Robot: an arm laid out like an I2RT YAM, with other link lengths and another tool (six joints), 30 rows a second.
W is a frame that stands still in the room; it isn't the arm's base.
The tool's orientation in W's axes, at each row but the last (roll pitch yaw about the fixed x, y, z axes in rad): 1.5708 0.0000 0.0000; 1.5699 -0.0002 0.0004; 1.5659 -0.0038 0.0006; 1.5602 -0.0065 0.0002; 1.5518 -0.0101 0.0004; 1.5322 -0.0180 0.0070; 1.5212 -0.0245 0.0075; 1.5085 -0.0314 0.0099; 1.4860 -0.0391 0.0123; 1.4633 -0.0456 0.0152; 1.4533 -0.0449 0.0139; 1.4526 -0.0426 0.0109; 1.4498 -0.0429 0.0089
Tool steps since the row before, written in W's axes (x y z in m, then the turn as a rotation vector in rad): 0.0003 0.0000 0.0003 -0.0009 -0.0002 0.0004; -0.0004 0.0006 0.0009 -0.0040 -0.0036 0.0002; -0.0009 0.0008 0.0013 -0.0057 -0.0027 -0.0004; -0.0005 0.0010 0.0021 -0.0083 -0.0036 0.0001; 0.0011 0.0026 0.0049 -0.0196 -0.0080 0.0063; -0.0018 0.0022 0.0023 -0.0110 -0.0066 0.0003; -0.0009 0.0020 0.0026 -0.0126 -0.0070 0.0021; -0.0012 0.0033 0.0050 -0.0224 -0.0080 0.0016; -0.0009 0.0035 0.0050 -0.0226 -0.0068 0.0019; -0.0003 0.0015 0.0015 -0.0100 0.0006 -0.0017; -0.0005 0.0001 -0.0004 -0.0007 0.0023 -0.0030; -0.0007 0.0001 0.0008 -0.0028 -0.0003 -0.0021; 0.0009 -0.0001 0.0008 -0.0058 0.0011 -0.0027
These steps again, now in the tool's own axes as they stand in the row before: 0.0003 0.0003 0.0000 -0.0009 0.0004 0.0002; -0.0004 0.0009 -0.0006 -0.0040 0.0002 0.0036; -0.0009 0.0013 -0.0008 -0.0057 -0.0004 0.0027; -0.0005 0.0021 -0.0010 -0.0083 0.0001 0.0036; 0.0012 0.0049 -0.0025 -0.0195 0.0063 0.0081; -0.0017 0.0024 -0.0021 -0.0110 0.0002 0.0065; -0.0008 0.0027 -0.0019 -0.0126 0.0021 0.0070; -0.0010 0.0052 -0.0030 -0.0224 0.0018 0.0079; -0.0007 0.0053 -0.0031 -0.0226 0.0022 0.0067; -0.0002 0.0017 -0.0013 -0.0101 -0.0012 -0.0009; -0.0005 -0.0004 -0.0002 -0.0008 -0.0027 -0.0026; -0.0007 0.0008 0.0000 -0.0029 -0.0020 0.0000; 0.0009 0.0007 0.0002 -0.0059 -0.0023 -0.0014
